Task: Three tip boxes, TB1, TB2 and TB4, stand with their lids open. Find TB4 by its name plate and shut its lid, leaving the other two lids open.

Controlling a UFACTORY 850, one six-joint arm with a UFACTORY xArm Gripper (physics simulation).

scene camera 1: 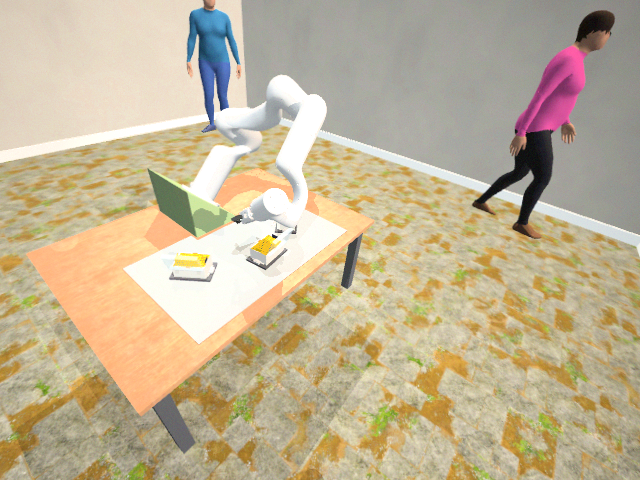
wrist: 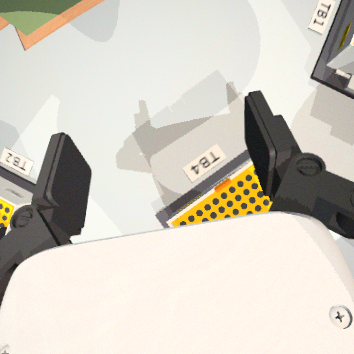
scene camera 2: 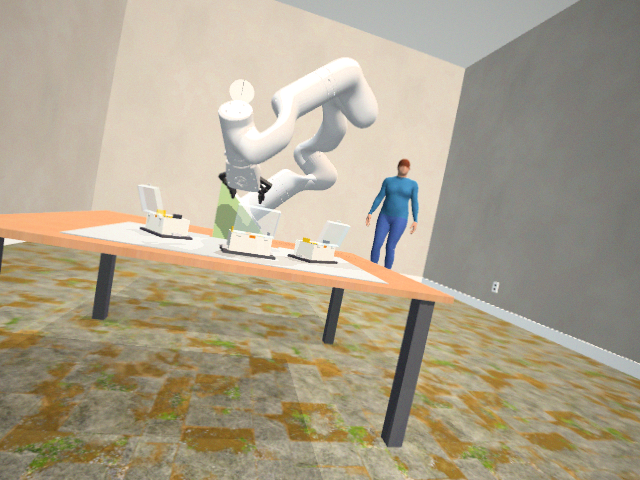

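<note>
TB4 (scene camera 1: 267, 248) (scene camera 2: 250, 243) (wrist: 230, 200) is the middle box, filled with yellow tips; its name plate (wrist: 204, 163) reads TB4 in the wrist view. Its clear lid (scene camera 2: 266, 221) stands open; in the wrist view the gripper body hides the box's rear. TB2 (scene camera 1: 190, 271) (scene camera 2: 168, 225) (wrist: 5, 212) stands left, lid open. TB1 (scene camera 1: 286, 230) (scene camera 2: 316, 251) (wrist: 330, 55) stands right, lid open in scene camera 2, mostly behind the arm in scene camera 1. My gripper (scene camera 1: 237, 219) (scene camera 2: 247, 198) (wrist: 159, 133) is open and empty, above and behind TB4, its fingers higher than the lid.
A green upright panel (scene camera 1: 173, 201) (scene camera 2: 225, 212) stands behind the boxes on the left, near the arm's base. The boxes stand on a pale mat (scene camera 1: 196, 315) (scene camera 2: 356, 271) on a wooden table (scene camera 1: 87, 289) (scene camera 2: 408, 288). Two people stand on the floor away from the table.
</note>
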